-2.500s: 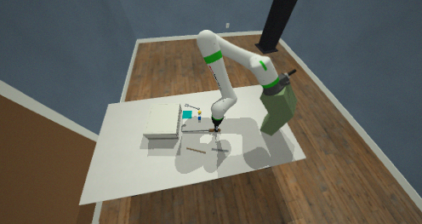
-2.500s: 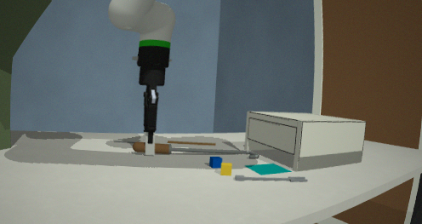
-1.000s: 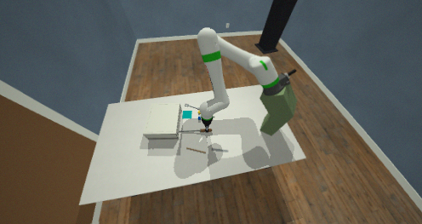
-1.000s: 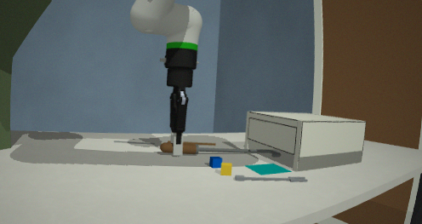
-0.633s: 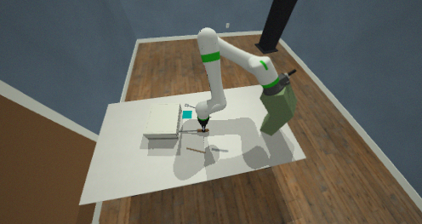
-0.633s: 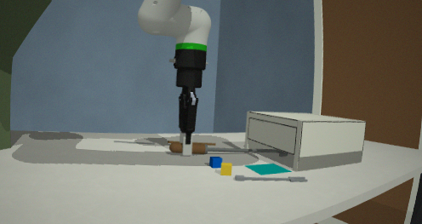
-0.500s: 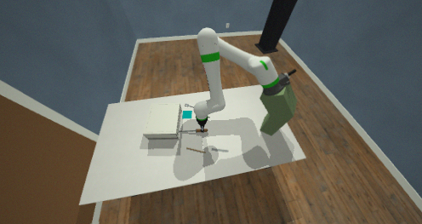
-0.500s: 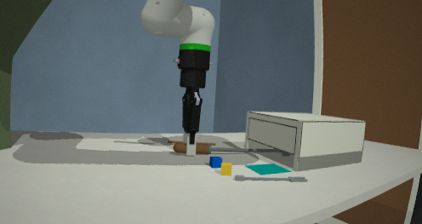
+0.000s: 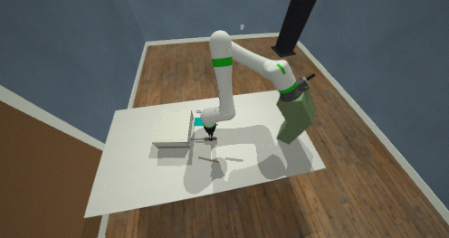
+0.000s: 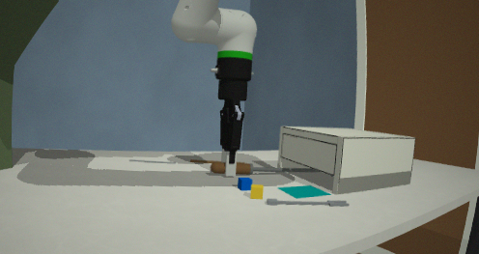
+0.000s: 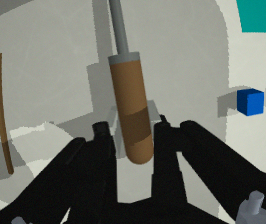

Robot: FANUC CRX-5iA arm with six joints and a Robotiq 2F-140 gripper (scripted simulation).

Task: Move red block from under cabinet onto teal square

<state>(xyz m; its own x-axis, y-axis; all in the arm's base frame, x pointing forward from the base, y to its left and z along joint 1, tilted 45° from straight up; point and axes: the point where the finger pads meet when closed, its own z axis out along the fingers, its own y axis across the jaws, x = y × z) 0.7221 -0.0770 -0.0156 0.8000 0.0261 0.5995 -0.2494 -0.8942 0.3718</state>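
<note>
My hand is 13 cm to the left of the blue block, 5 cm past it and 3 cm above it. The rest, counted from my hand: yellow cube (20 cm to the right, 7 cm behind, 3 cm below); thin wooden stick (16 cm to the left, 7 cm ahead, 3 cm below); hooked tool (13 cm ahead, 8 cm to the right, 2 cm below).
</note>
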